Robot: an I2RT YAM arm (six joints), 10 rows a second.
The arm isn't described. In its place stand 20 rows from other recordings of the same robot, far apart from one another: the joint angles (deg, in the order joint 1, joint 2, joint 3, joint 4, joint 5, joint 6), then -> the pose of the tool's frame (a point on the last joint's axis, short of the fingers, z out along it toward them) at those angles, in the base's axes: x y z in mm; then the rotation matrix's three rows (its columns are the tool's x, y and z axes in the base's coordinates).
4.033 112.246 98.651 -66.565 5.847 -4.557 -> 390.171 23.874 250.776; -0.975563 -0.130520 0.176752; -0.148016 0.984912 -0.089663; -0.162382 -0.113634 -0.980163
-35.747 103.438 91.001 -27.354 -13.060 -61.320 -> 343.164 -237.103 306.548; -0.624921 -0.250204 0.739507; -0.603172 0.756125 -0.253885; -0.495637 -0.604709 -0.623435
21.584 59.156 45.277 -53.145 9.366 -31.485 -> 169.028 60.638 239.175; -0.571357 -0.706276 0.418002; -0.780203 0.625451 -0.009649; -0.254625 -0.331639 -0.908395
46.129 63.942 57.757 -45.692 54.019 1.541 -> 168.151 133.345 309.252; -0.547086 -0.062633 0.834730; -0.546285 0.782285 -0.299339; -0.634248 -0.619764 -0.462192
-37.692 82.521 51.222 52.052 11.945 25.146 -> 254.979 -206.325 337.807; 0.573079 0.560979 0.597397; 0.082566 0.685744 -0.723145; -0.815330 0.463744 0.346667
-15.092 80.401 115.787 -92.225 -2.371 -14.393 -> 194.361 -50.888 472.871; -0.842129 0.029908 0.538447; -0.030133 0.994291 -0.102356; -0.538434 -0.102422 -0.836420
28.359 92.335 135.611 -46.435 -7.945 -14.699 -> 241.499 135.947 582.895; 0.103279 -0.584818 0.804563; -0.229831 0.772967 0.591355; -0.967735 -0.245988 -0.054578
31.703 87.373 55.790 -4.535 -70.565 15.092 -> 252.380 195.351 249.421; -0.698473 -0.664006 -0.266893; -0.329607 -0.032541 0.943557; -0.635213 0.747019 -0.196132
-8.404 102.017 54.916 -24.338 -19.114 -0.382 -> 318.223 -35.230 131.045; -0.938018 0.028729 0.345393; 0.132213 0.950859 0.279975; -0.320377 0.308287 -0.895722
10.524 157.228 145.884 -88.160 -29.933 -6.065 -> 486.501 108.447 122.911; -0.956091 -0.179300 -0.231823; -0.270745 0.843194 0.464458; 0.112195 0.506829 -0.854714
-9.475 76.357 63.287 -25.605 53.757 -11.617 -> 275.551 -75.097 313.699; -0.748411 0.579549 0.322497; 0.004207 0.490387 -0.871495; -0.663222 -0.650879 -0.369449
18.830 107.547 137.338 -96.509 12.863 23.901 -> 310.515 97.516 439.158; -0.888599 0.140710 0.436568; 0.114302 0.989688 -0.086334; -0.444214 -0.026816 -0.895519
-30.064 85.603 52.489 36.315 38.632 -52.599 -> 282.601 -189.262 298.819; -0.710096 0.603763 0.362261; -0.305998 0.198749 -0.931055; -0.634136 -0.771990 0.043620
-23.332 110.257 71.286 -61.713 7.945 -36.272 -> 291.300 -131.005 146.370; -0.945602 -0.236548 -0.223342; -0.230256 0.971620 -0.054198; 0.229824 0.000176 -0.973232
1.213 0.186 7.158 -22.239 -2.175 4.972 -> 97.561 3.417 174.801; -0.267274 -0.034725 0.962995; 0.080967 0.995007 0.058351; -0.960213 0.093566 -0.263128
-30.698 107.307 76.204 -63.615 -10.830 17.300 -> 287.472 -162.896 181.765; -0.665127 0.746262 0.026457; 0.734569 0.647516 0.202808; 0.134217 0.154328 -0.978861
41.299 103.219 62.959 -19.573 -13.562 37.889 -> 265.465 244.321 164.063; -0.960996 -0.177313 0.212240; -0.049565 0.865424 0.498583; -0.272083 0.468617 -0.840458
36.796 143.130 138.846 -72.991 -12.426 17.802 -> 398.965 307.987 207.338; -0.934140 -0.354261 0.043371; -0.325877 0.896164 0.301154; -0.145555 0.267187 -0.952589
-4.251 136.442 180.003 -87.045 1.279 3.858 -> 425.785 -32.445 432.319; -0.678631 0.136228 0.721736; 0.117896 0.990111 -0.076029; -0.724956 0.033494 -0.687981
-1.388 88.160 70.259 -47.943 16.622 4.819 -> 307.010 -17.625 260.509; -0.897161 0.216371 0.385078; 0.102260 0.949863 -0.295471; -0.429703 -0.225707 -0.874307
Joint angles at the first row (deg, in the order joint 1, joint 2, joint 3, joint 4, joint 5, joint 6):
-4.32 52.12 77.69 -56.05 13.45 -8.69
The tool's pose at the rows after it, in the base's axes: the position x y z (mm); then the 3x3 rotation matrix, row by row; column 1 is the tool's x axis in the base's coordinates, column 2 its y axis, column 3 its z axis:
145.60 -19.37 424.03; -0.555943 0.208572 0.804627; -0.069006 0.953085 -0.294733; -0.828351 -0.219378 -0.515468
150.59 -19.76 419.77; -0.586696 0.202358 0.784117; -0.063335 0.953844 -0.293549; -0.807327 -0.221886 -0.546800
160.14 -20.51 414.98; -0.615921 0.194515 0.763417; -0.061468 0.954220 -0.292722; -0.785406 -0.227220 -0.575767
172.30 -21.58 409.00; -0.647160 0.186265 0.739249; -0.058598 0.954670 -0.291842; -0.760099 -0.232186 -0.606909
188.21 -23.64 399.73; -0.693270 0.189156 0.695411; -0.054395 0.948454 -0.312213; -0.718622 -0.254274 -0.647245
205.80 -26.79 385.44; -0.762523 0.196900 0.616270; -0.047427 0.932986 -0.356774; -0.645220 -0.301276 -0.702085
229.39 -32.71 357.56; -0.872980 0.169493 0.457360; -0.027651 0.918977 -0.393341; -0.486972 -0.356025 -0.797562
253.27 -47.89 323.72; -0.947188 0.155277 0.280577; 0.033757 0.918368 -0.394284; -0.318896 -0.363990 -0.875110
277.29 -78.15 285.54; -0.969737 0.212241 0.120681; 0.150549 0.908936 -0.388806; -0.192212 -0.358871 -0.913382
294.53 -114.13 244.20; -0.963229 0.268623 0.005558; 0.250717 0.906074 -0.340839; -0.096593 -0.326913 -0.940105
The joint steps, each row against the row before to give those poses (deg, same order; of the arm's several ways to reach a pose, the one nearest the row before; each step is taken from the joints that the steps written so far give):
-0.02 0.24 0.00 -1.29 0.02 2.14
0.00 1.14 0.00 -1.07 0.03 0.20
0.00 1.85 0.00 -0.24 0.04 -0.02
-0.04 2.34 0.00 0.02 0.02 0.00
0.00 3.24 0.00 -0.20 1.40 0.00
0.00 4.10 0.00 -1.40 3.02 0.00
-0.64 6.78 -0.02 -4.06 2.62 0.00
-2.90 7.78 -0.20 -2.80 0.00 0.42
-5.34 8.72 0.00 0.68 -0.07 1.31
-5.85 8.51 0.00 2.84 -1.85 -0.11

